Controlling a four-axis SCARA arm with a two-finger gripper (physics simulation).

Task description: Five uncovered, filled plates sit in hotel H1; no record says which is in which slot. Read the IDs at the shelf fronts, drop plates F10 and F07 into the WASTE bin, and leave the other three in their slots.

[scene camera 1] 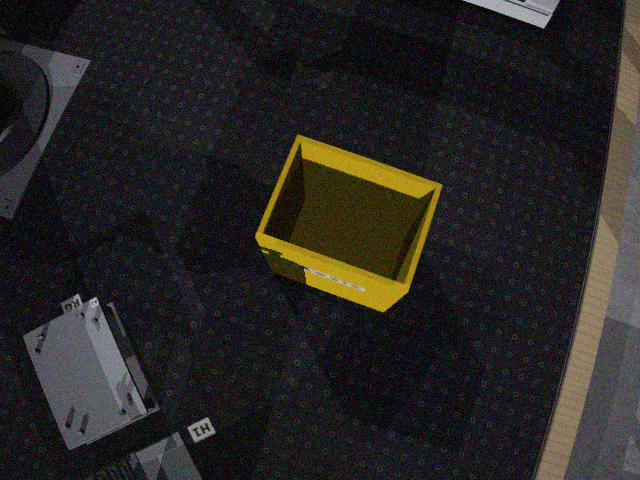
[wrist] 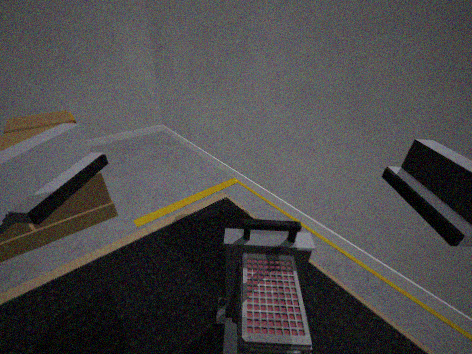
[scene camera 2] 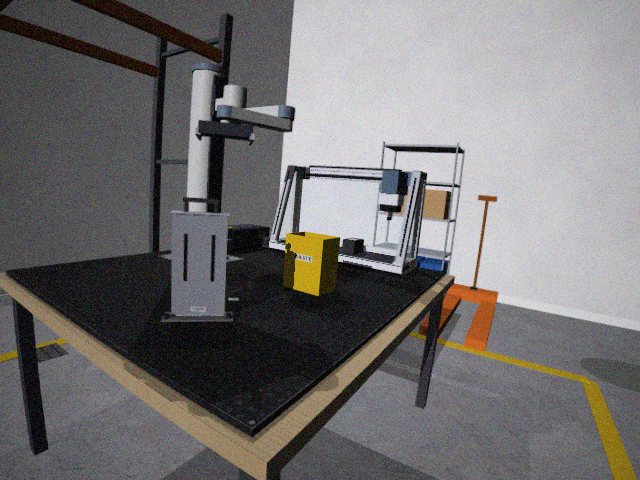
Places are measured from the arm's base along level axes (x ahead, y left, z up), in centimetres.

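Pixels of known places: gripper, fingertip midpoint: [wrist: 244, 150] [scene camera 2: 225, 133].
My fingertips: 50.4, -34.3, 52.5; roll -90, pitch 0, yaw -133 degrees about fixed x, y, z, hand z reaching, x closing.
Behind a point stands the place of what it marks, as x, y, z.
The yellow WASTE bin [scene camera 1: 356, 293] @[68.0, -8.6, 9.2] [scene camera 2: 307, 276] @[67.2, -8.5, 7.3] stands open-topped on the black mat; no plate shows in the part of its inside seen in scene camera 1. Hotel H1 [scene camera 2: 199, 294] @[59.2, -49.1, 7.8] [wrist: 270, 240] @[57.5, -48.2, 29.7] stands upright. In scene camera 2 its grey back panel hides the plates. In the wrist view a plate with red-filled wells [wrist: 274, 300] @[51.2, -42.3, 27.5] is topmost in it, uncovered; the slots below and the IDs at the shelf fronts cannot be read. My gripper [scene camera 2: 225, 137] @[50.4, -34.3, 52.5] [wrist: 244, 150] @[50.4, -34.3, 52.5] is open and empty, high above the hotel's level, with its fingers wide apart.
A grey stand [scene camera 1: 64, 377] @[36.3, -31.4, 7.3] tagged RG lies beside the H1 tag [scene camera 1: 201, 429] @[54.7, -31.7, 1.3]. The arm's column [scene camera 2: 199, 155] @[3.9, -6.4, 49.2] rises behind the hotel in scene camera 2. A gantry frame [scene camera 2: 412, 222] @[85.4, 51.8, 26.5] stands at the table's far side. A round-holed base plate [scene camera 1: 72, 67] @[12.2, 12.6, 1.4] is at the left.
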